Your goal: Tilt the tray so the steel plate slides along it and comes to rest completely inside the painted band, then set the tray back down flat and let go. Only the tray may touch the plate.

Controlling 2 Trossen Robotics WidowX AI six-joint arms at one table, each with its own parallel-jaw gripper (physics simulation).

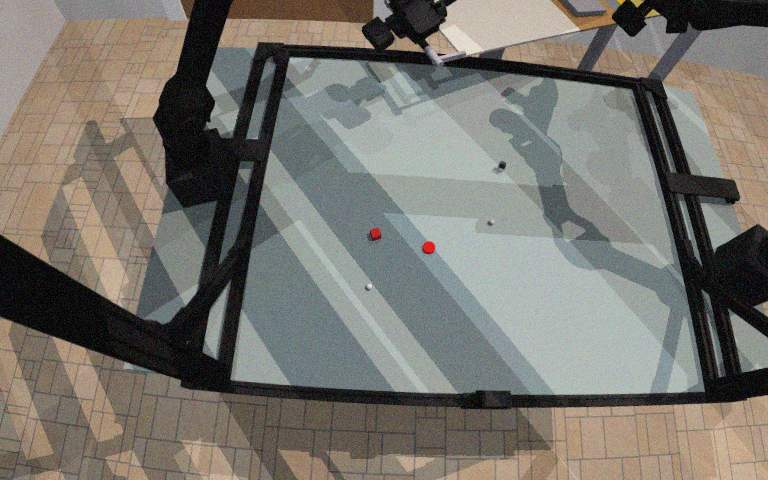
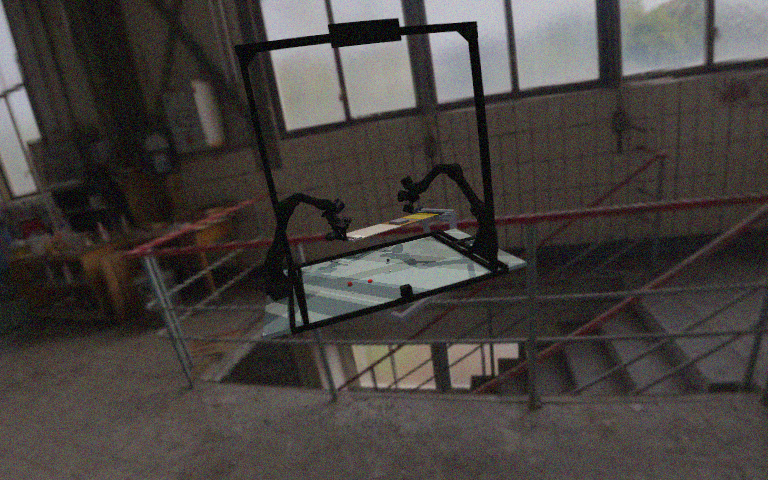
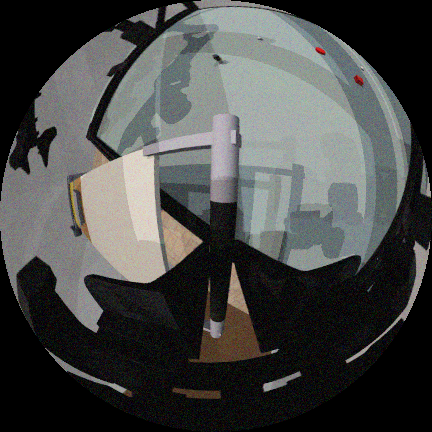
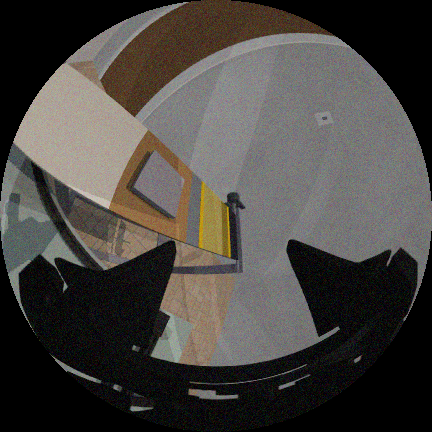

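Observation:
The long tray (image 1: 509, 16) (image 2: 370, 230) (image 3: 107, 215) (image 4: 85, 130) has a cream stretch, an orange-brown stretch and a yellow painted band (image 2: 419, 216) (image 4: 215, 220). The grey steel plate (image 1: 586, 5) (image 4: 159, 182) lies on the orange-brown stretch, apart from the yellow band, with a grey strip between. My left gripper (image 1: 424, 45) (image 2: 341, 230) (image 3: 220, 245) is shut on the tray's bar handle at the cream end. The tray's exact tilt is hard to tell. My right gripper (image 4: 233, 246) is open and empty, near the tray's yellow end; its fingers touch nothing.
On the table lie a red cube (image 1: 375, 233), a red disc (image 1: 428, 247), a small black block (image 1: 501, 165) and two pale balls (image 1: 491, 222) (image 1: 368, 286). A black frame rail (image 1: 351, 391) edges the table. Grey legs (image 1: 597, 48) show below the tray's far end.

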